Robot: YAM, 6 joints.
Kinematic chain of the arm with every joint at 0, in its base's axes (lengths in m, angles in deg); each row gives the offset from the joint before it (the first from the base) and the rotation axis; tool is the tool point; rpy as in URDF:
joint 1: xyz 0 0 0.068 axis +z
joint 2: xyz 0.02 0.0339 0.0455 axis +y
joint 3: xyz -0.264 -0.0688 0 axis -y
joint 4: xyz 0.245 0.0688 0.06 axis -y
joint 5: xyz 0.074 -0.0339 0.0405 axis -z
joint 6: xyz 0.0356 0 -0.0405 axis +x
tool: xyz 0 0 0 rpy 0 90 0
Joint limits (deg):
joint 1: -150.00..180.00
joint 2: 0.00..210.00
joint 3: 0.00..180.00
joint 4: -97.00..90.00
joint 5: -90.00..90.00
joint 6: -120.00..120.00
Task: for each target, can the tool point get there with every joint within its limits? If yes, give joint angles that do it. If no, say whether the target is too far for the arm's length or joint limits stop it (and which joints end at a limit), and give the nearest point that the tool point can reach.
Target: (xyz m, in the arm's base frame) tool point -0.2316 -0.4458 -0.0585
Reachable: yes | joints -115.74 158.63 99.13 4.01 24.92 101.31
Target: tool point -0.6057 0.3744 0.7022
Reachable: no: too far | nearest point -0.4225 0.2612 0.5190 | short by 0.283 m
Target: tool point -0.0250 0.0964 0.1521
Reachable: yes | joints 102.74 29.13 16.04 -44.97 -4.98 40.34
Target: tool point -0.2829 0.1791 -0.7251
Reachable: no: too far | nearest point -0.2471 0.1564 -0.3777 | short by 0.350 m
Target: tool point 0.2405 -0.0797 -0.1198
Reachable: yes | joints -25.10 154.81 49.80 13.91 -56.84 -51.41
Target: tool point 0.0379 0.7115 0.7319
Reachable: no: too far | nearest point 0.0259 0.4861 0.5304 | short by 0.303 m
